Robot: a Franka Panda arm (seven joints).
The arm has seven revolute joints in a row. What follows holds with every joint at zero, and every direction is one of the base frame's.
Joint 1 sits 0.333 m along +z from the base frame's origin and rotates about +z.
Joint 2 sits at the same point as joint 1 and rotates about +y.
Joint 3 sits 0.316 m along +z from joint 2 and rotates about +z.
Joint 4 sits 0.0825 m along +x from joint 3 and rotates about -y.
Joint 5 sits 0.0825 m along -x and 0.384 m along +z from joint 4 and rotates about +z.
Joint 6 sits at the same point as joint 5 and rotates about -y.
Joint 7 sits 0.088 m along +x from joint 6 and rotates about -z.
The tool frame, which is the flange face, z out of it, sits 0.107 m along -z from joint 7; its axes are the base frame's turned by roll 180, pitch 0 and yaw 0 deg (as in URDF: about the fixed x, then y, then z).
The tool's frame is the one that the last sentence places.
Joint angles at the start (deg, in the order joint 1, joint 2, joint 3, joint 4, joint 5, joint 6, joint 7):
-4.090 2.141 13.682 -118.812 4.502 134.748 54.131
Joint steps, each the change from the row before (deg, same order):
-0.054 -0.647 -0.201 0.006 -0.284 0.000 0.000
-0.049 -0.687 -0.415 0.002 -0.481 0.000 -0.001
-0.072 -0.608 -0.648 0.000 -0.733 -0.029 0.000
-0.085 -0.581 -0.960 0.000 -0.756 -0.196 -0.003
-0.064 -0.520 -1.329 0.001 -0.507 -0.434 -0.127
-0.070 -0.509 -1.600 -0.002 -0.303 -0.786 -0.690
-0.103 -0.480 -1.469 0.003 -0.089 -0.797 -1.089
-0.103 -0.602 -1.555 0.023 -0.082 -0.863 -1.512
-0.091 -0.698 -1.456 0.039 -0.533 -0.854 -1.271
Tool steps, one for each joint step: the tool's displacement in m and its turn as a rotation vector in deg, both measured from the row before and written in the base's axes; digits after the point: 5 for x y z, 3 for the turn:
-0.00075 -0.00250 0.00636 -0.293 -0.692 -0.110
-0.00059 -0.00460 0.00670 -0.470 -0.754 -0.223
-0.00021 -0.00720 0.00586 -0.686 -0.672 -0.360
-0.00012 -0.01046 0.00528 -0.722 -0.473 -0.671
-0.00019 -0.01389 0.00425 -0.545 -0.145 -1.019
-0.00083 -0.01663 0.00345 -0.521 0.226 -0.849
-0.00133 -0.01557 0.00320 -0.405 0.275 -0.469
-0.00212 -0.01635 0.00444 -0.480 0.202 -0.149
-0.00283 -0.01535 0.00552 -0.794 0.102 -0.076

